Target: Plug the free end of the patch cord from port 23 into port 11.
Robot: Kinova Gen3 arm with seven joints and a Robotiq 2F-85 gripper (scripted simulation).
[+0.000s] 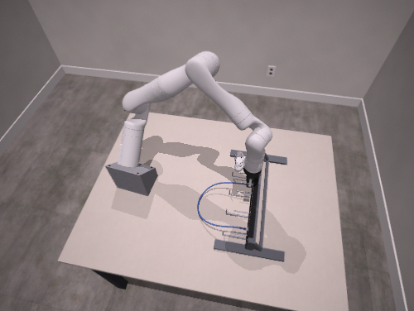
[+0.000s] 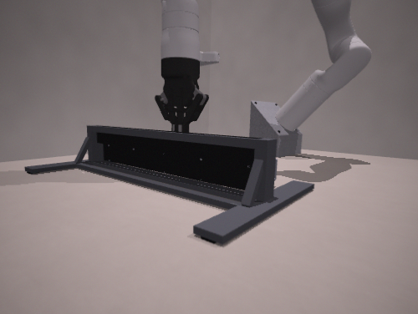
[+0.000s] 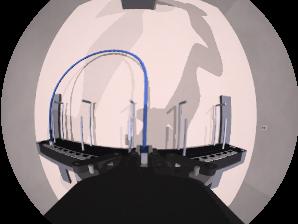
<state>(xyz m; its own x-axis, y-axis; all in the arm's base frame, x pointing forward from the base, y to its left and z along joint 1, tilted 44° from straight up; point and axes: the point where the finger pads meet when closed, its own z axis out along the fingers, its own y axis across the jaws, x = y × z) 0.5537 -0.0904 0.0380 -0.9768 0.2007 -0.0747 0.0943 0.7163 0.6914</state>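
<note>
Now: hand 10 mm short of the plug and 10 mm above it.
</note>
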